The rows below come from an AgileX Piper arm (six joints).
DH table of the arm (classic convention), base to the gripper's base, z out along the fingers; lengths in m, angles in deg. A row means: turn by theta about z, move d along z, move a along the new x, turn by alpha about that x. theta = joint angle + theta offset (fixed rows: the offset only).
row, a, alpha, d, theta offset
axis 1, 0, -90, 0.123, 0
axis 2, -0.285, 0, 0, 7.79
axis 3, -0.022, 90, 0, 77.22
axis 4, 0, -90, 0.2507, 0
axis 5, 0, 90, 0, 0
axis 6, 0, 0, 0.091, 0
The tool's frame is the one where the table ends.
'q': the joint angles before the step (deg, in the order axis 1, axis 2, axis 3, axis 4, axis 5, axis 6). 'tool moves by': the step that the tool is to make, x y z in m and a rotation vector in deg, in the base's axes. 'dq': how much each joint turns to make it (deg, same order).
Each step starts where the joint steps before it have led.
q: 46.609 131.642 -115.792 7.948 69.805 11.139
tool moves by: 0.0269 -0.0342 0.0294 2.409 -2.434 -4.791
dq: -5.202 -3.524 0.011 0.121 0.146 -0.420
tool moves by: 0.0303 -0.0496 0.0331 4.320 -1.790 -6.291
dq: -7.502 -3.944 0.007 2.718 0.116 -1.510
